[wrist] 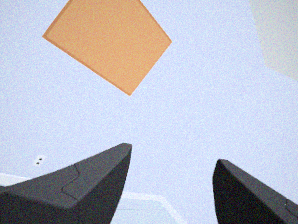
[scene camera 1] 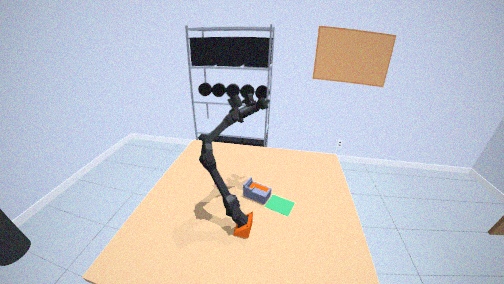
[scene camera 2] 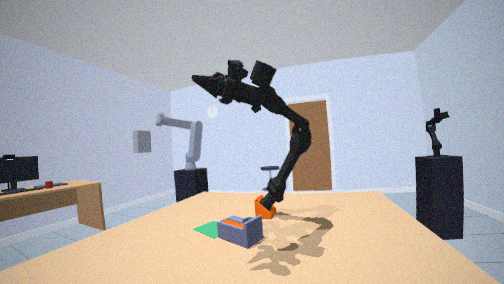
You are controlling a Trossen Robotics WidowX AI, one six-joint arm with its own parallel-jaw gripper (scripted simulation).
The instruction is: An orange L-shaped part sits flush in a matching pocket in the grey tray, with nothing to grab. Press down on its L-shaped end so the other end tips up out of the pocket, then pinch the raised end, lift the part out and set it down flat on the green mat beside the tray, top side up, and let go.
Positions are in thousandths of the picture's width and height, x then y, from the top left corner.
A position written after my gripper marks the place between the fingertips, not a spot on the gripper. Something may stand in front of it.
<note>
I see my gripper (scene camera 2: 382, 273).
My gripper shows as well in the wrist view (wrist: 582, 721).
</note>
